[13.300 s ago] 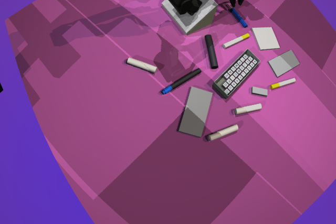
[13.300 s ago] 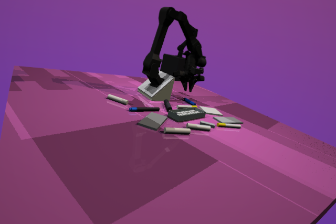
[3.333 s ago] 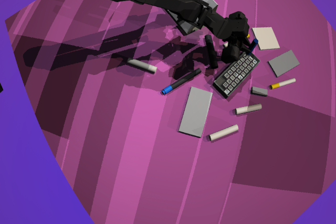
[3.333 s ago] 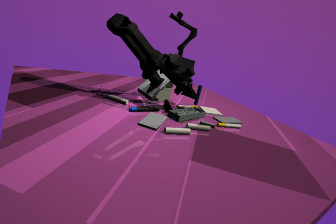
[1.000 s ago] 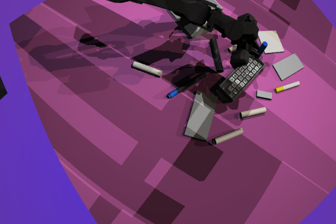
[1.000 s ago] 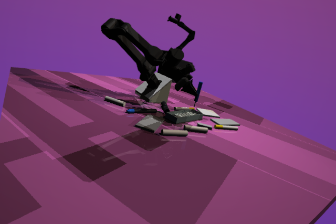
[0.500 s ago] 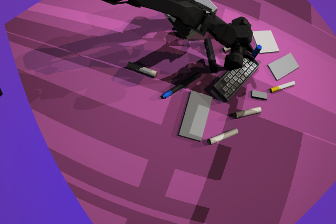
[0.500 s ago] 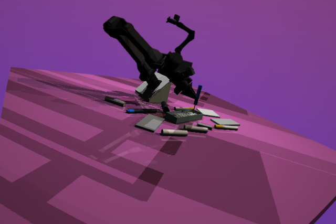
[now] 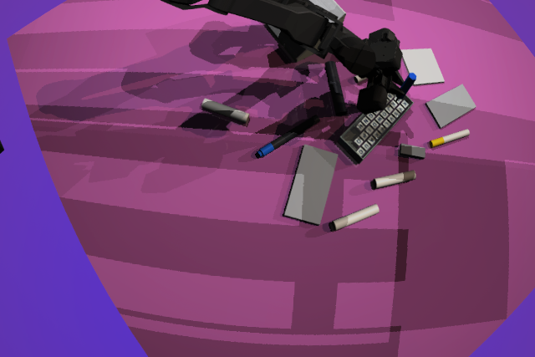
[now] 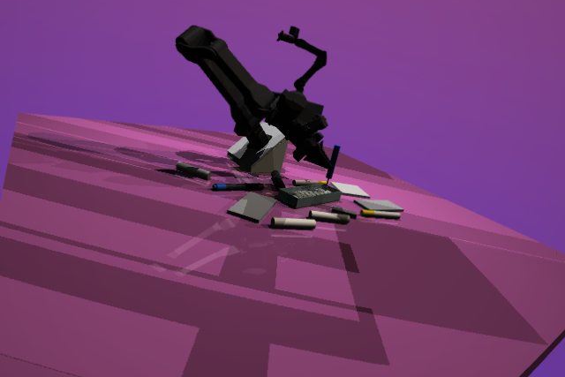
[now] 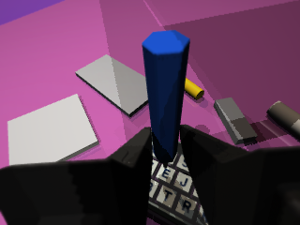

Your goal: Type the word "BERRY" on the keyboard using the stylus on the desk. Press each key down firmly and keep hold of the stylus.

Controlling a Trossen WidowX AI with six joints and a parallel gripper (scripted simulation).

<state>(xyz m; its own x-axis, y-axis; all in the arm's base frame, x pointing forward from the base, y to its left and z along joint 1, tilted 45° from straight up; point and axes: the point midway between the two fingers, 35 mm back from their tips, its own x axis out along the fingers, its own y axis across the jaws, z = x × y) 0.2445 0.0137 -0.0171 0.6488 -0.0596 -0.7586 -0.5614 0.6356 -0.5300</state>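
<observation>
Right now my gripper tip is 100 mm short of the small grey block, 80 mm above it and 40 mm to the left of it. The rest, counted from my gripper tip: blue stylus (20 mm below); then white pad (150 mm to the left, 80 mm below, 30 mm behind); then blue-tipped black marker (250 mm to the right, 90 mm behind, 80 mm below).
</observation>
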